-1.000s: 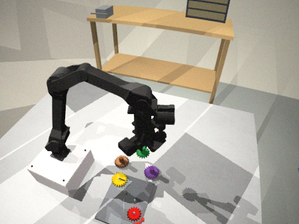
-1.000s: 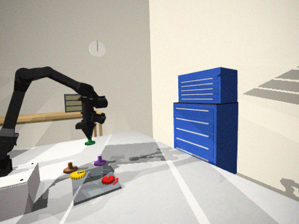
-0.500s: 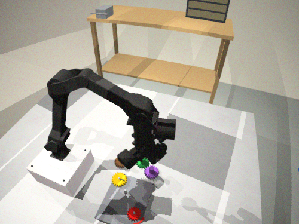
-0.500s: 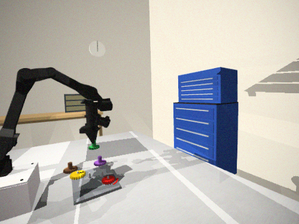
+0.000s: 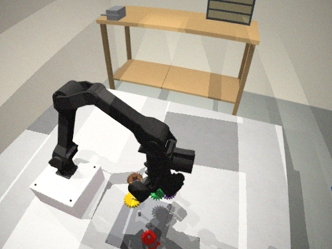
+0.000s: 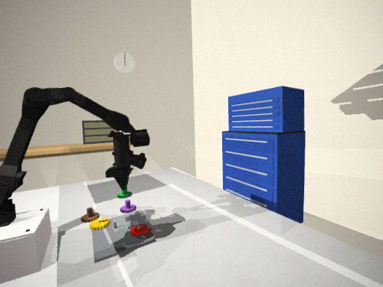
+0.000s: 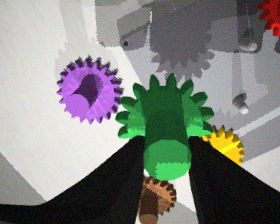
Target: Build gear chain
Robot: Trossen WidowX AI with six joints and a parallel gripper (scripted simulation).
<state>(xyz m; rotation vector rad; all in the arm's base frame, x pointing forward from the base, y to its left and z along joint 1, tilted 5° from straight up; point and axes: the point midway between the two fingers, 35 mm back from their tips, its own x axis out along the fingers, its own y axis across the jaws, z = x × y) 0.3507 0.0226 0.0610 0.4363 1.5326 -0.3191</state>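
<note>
The red gear is 1 cm ahead of my gripper tip, 13 cm to the right of it and 10 cm below it. Also, from my gripper tip: purple gear (2 cm ahead, 7 cm to the left, 10 cm below); yellow gear (10 cm behind, 1 cm to the right, 10 cm below); green gear (1 cm below).
</note>
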